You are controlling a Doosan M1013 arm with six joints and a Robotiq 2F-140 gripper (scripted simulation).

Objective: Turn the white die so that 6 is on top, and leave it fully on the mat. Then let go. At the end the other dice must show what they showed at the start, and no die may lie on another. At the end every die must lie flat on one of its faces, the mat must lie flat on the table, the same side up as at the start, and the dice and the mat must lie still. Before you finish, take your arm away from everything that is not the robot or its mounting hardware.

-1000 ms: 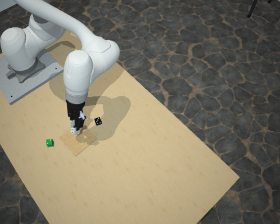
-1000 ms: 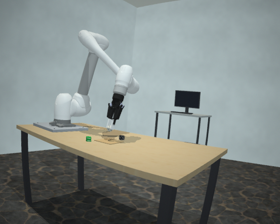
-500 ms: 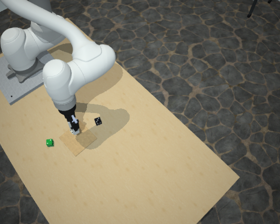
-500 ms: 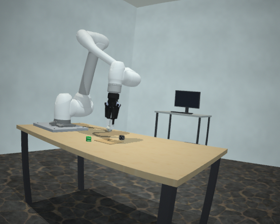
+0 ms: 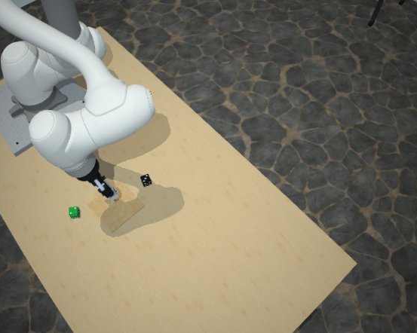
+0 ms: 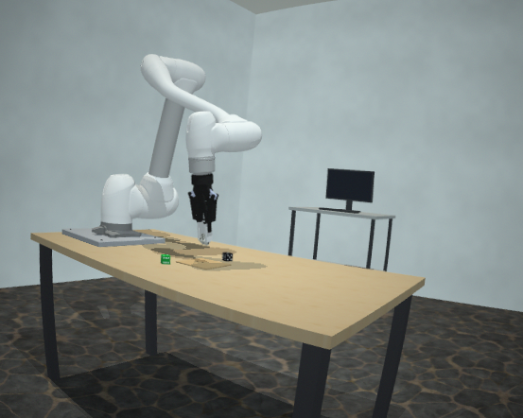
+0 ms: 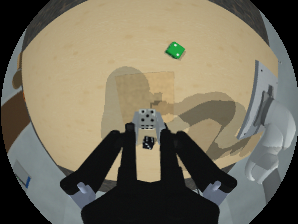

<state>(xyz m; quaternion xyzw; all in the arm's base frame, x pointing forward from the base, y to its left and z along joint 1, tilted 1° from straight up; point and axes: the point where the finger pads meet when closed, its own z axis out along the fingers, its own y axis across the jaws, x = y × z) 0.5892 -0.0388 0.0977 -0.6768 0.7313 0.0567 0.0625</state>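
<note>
Right now my hand is 3 cm above the white die. Also, from my hand: green die (12 cm to the right, 10 cm below, 7 cm behind); then tan mat (11 cm below); then black die (13 cm to the left, 10 cm below).
</note>
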